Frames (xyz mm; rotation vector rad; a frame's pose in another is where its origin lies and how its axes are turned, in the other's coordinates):
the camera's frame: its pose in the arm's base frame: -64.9 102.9 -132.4 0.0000 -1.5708 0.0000
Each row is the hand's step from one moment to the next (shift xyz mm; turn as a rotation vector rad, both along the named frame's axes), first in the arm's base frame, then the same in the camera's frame.
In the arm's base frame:
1: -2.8 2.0 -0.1 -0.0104 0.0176 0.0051
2: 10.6 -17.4 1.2 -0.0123 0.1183 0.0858
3: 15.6 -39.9 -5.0 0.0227 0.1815 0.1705
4: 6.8 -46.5 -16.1 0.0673 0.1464 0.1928
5: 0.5 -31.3 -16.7 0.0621 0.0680 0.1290
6: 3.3 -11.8 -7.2 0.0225 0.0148 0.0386
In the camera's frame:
1: -0.1 2.0 2.8 0.0051 0.0176 0.0104
2: 1.2 -17.4 -10.6 0.0858 0.1183 0.0123
3: -5.0 -39.9 -15.6 0.1705 0.1815 -0.0227
4: -16.1 -46.5 -6.8 0.1928 0.1464 -0.0673
5: -16.7 -31.3 -0.5 0.1290 0.0680 -0.0621
6: -7.2 -11.8 -3.3 0.0386 0.0148 -0.0225

